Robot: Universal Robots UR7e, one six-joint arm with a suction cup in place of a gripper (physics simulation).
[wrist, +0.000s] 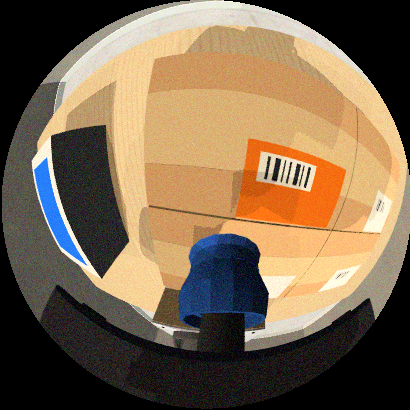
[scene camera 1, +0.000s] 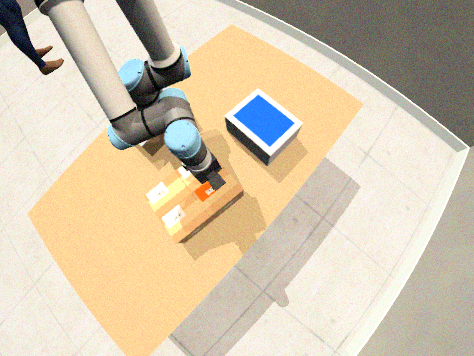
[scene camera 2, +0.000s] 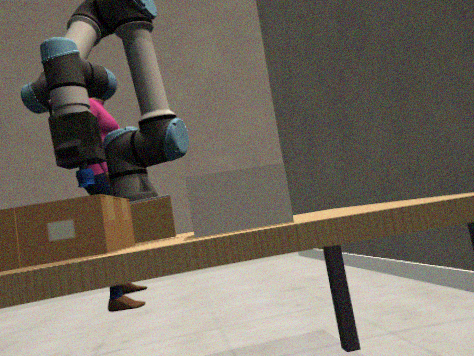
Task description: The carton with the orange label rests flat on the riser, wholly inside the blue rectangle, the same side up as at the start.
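Pixels of known places: hand, tool point: [wrist: 224,261] [scene camera 2: 86,185]; arm's base, link origin: [scene camera 2: 134,204].
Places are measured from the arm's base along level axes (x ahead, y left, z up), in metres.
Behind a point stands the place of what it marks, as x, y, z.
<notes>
The carton with the orange label [scene camera 1: 204,192] {0.446, -0.057, -0.007} [scene camera 2: 85,225] {0.528, 0.025, -0.061} [wrist: 195,125] {0.473, 0.025, -0.007} stands flat on the table in a tight block with three other cartons, at the side nearer the riser. Its orange label faces up in scene camera 1 and the wrist view. The riser [scene camera 1: 250,134] {0.380, 0.218, 0.002} [scene camera 2: 240,200] {0.486, 0.316, -0.060} [wrist: 85,195] {0.389, 0.206, -0.048} stands apart, with the blue rectangle [scene camera 1: 263,120] {0.366, 0.299, 0.002} [wrist: 54,215] {0.366, 0.273, 0.003} on its white top. My blue suction cup [scene camera 2: 86,184] [wrist: 225,245] points down a little above the carton block, holding nothing. The arm's dark tool housing hides it in scene camera 1.
Neighbouring cartons with white labels [scene camera 1: 175,216] [wrist: 345,275] touch the orange-labelled one. The arm's base box [scene camera 2: 155,217] {0.088, 0.075, -0.054} [wrist: 167,302] {0.084, 0.100, -0.067} stands behind the block. The table [scene camera 1: 100,260] {0.359, -0.607, -0.118} [scene camera 2: 375,212] {0.612, 0.533, -0.120} carries them all. A person [scene camera 1: 20,40] [scene camera 2: 105,122] stands behind the table.
</notes>
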